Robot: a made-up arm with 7 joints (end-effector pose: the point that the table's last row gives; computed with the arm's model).
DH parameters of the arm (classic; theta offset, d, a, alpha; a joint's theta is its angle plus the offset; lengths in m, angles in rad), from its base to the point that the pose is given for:
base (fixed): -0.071 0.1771 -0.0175 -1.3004
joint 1: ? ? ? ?
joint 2: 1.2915 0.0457 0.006 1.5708
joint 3: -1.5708 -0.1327 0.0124 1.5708
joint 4: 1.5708 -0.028 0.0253 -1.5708
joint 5: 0 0.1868 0.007 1.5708
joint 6: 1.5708 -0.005 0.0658 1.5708
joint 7: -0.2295 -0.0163 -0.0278 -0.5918
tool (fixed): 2.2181 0.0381 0 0
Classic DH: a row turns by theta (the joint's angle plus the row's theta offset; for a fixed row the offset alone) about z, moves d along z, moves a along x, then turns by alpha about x.
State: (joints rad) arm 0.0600 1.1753 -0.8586 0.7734 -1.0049 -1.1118 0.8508
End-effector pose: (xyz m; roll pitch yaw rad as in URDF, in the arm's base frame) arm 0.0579 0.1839 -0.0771 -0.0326 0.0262 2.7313
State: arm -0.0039 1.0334 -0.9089 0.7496 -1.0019 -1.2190 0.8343
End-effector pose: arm 0.0650 0.1439 -0.0922 0.0903 0.2082 2.6769
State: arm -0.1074 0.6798 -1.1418 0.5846 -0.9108 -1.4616 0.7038
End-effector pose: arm 0.0599 0.0170 -0.0982 0.5009 0.6840 2.4624
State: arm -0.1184 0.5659 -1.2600 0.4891 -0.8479 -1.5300 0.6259
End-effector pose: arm 0.0463 -0.0279 -0.0840 0.6762 0.8880 2.3835
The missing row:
joint 1: -1.3111 0.0116 -0.0241 -1.5708
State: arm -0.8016 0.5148 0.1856 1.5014 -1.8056 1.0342 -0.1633
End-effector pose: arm 0.2456 0.0941 -0.0989 2.6875 0.1975 -2.8099
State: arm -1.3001 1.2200 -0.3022 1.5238 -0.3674 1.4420 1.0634
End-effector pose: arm 0.2492 0.2550 0.1468 -0.4520 -0.8384 -1.5469
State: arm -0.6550 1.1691 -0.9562 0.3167 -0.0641 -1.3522 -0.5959
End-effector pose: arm 0.2151 0.0095 0.0459 0.3457 -0.4522 0.1202
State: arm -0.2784 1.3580 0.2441 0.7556 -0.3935 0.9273 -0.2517
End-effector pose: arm 0.2006 0.2956 0.1128 0.7709 -0.6060 2.9544
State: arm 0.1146 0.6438 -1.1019 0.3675 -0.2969 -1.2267 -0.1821
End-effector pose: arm 0.0380 -0.0332 -0.0867 0.3501 0.6695 0.9868
